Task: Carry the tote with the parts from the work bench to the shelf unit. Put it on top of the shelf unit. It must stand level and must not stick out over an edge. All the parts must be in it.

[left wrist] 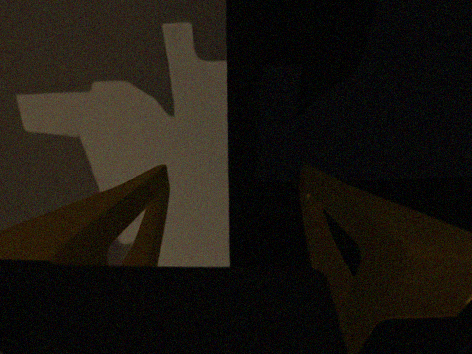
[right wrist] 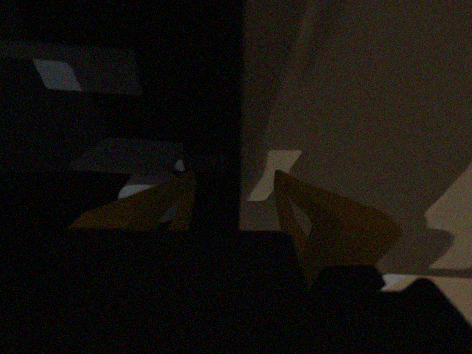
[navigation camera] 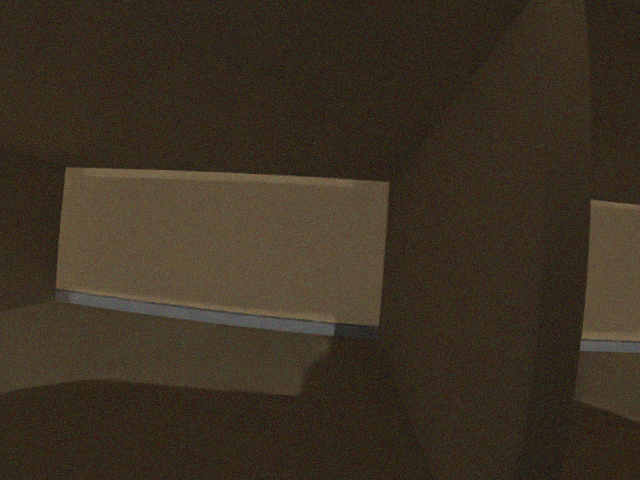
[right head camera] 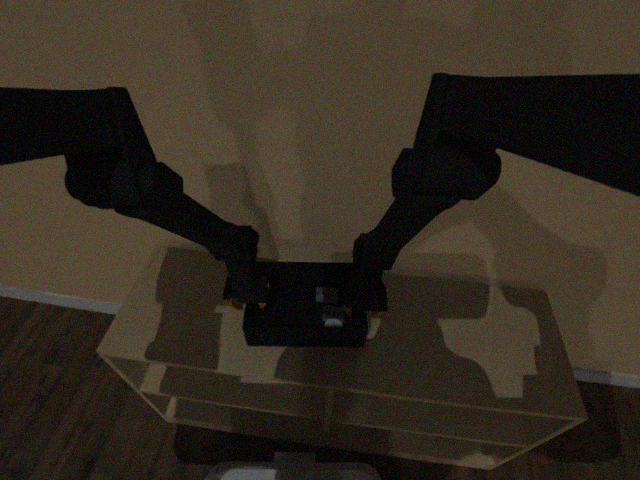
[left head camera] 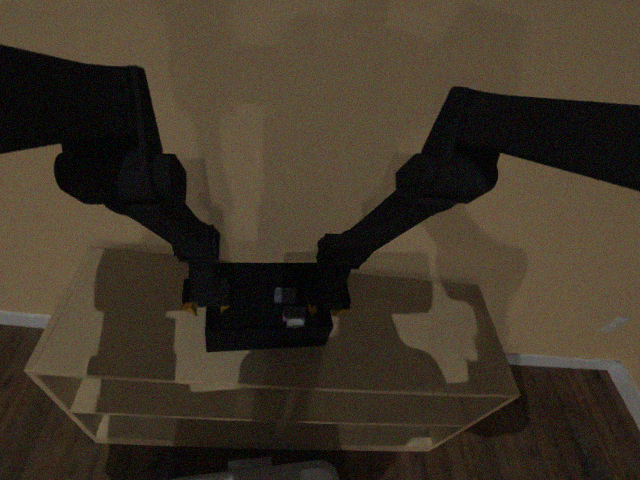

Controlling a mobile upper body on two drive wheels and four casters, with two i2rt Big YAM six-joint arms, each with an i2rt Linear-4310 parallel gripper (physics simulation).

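Frame: origin at the left arm's base, x left, y up, z ahead, level; millimetres.
Seen in the pictures: left gripper, fingertip midpoint: point(right head camera: 251, 308) point(left head camera: 208, 312); right gripper, fingertip midpoint: point(right head camera: 361, 315) point(left head camera: 322, 314).
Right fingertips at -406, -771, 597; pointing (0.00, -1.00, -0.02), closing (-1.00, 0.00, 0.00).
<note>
Offsets run from my right fingertips to a thing's top centre, as dx, dy, dz. Level surfaces: height alone.
The black tote @(+149, +72, +22) point(left head camera: 263, 338) point(right head camera: 305, 335) point(right wrist: 215, 100) appears to stand level on top of the wooden shelf unit point(left head camera: 361, 372) point(right head camera: 413, 372) point(left wrist: 200, 150), back from its front edge. The tote's back edge against the board is hard to judge. A grey block @(+93, +15, +67) point(left head camera: 285, 295) point(right head camera: 326, 295) and a lighter part @(+76, -1, -32) point(left head camera: 294, 321) point(right head camera: 332, 321) lie inside; other parts may be hidden in the dark. My left gripper point(left head camera: 207, 308) point(right head camera: 248, 305) point(left wrist: 234, 176) is open, its fingers apart astride the tote's left wall. My right gripper point(left head camera: 325, 310) point(right head camera: 363, 312) point(right wrist: 235, 177) is open astride the right wall.
A tan wall point(left head camera: 310, 129) point(right head camera: 330, 129) rises close behind the shelf unit. Dark wood floor @(dy -638) point(left head camera: 573, 413) point(right head camera: 46, 372) shows beside it. Part of a grey base point(left head camera: 284, 471) point(right head camera: 294, 472) shows below the front. Both arms reach in from the sides.
</note>
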